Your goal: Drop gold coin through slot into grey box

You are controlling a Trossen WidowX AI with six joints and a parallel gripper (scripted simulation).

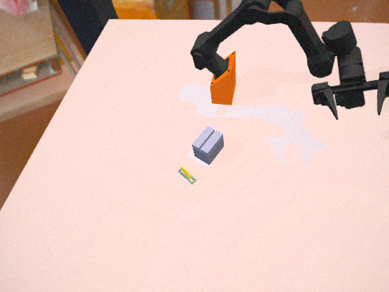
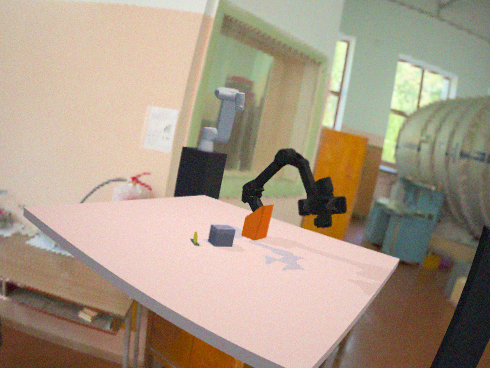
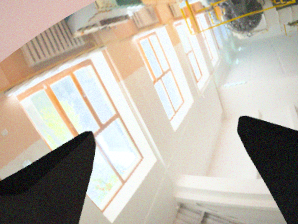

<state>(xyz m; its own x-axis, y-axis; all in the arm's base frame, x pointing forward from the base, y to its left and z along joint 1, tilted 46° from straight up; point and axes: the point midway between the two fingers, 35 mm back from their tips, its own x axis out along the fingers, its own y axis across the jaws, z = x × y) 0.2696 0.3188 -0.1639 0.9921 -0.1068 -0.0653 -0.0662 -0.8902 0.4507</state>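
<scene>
Now: the coin 420 mm to the right of my gripper tip, 230 mm below it and 60 mm ahead of it.
</scene>
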